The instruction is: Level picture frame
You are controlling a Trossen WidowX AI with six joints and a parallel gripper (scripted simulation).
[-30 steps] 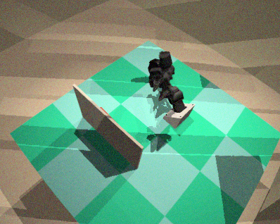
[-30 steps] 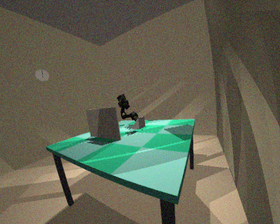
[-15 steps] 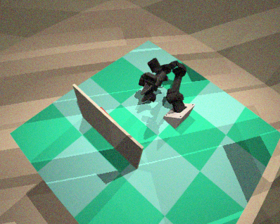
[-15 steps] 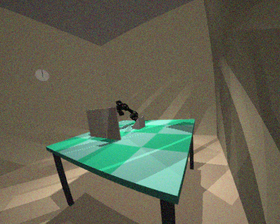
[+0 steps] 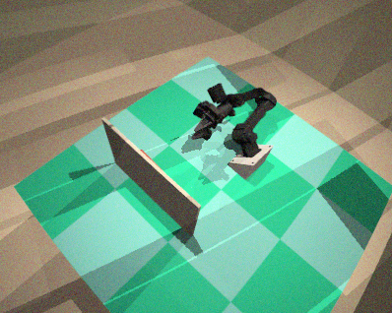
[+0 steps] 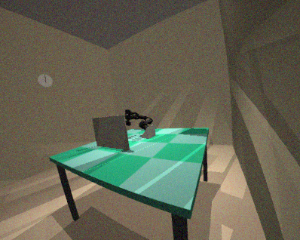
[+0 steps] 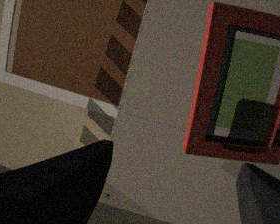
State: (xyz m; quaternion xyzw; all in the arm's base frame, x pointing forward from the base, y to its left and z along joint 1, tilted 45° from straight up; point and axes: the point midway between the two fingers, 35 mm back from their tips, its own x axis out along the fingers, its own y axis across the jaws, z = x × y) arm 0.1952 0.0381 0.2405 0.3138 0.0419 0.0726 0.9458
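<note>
Now: the picture frame 190 mm ahead of my gripper tip, 90 mm below it and 10 mm to the left of it. Also, from my gripper tip: wall panel: 210 mm ahead, 100 mm below, 10 mm to the left.
</note>
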